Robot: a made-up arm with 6 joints. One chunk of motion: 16 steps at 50 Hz.
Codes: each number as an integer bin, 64 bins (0 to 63) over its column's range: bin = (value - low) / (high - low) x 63, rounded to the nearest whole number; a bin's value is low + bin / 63 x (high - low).
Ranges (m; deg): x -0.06..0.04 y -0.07..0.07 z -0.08..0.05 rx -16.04..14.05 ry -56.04..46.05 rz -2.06..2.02
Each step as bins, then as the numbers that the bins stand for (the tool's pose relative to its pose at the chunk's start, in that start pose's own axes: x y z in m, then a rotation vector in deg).
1 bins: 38 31 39 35 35 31
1 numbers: 0.0003 -0.0011 0.0005 0.68 0.68 -0.05
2 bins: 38 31 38 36 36 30
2 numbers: 0.0003 -0.0011 -0.0016 1.15 2.30 -0.12
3 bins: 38 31 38 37 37 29
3 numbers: 0.0003 -0.0011 -0.0016 1.63 3.92 -0.18
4 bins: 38 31 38 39 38 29
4 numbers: 0.0003 -0.0011 -0.0016 2.59 5.54 -0.18
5 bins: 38 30 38 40 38 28
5 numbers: 0.0003 -0.0033 -0.0016 3.06 5.54 -0.25
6 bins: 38 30 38 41 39 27
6 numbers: 0.0003 -0.0033 -0.0016 3.54 7.16 -0.31
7 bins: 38 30 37 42 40 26
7 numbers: 0.0003 -0.0033 -0.0037 4.02 8.78 -0.38
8 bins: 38 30 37 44 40 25
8 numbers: 0.0003 -0.0033 -0.0037 4.98 8.78 -0.44
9 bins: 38 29 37 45 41 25
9 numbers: 0.0003 -0.0056 -0.0037 5.45 10.40 -0.44
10 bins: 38 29 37 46 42 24
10 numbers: 0.0003 -0.0056 -0.0037 5.93 12.02 -0.51
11 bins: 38 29 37 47 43 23
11 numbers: 0.0003 -0.0056 -0.0037 6.41 13.64 -0.57
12 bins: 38 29 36 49 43 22
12 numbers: 0.0003 -0.0056 -0.0057 7.36 13.64 -0.64
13 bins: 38 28 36 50 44 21
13 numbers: 0.0003 -0.0078 -0.0057 7.84 15.26 -0.70
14 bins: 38 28 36 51 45 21
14 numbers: 0.0003 -0.0078 -0.0057 8.32 16.88 -0.70
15 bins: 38 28 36 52 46 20
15 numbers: 0.0003 -0.0078 -0.0057 8.80 18.50 -0.76
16 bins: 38 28 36 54 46 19
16 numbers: 0.0003 -0.0078 -0.0057 9.75 18.50 -0.83
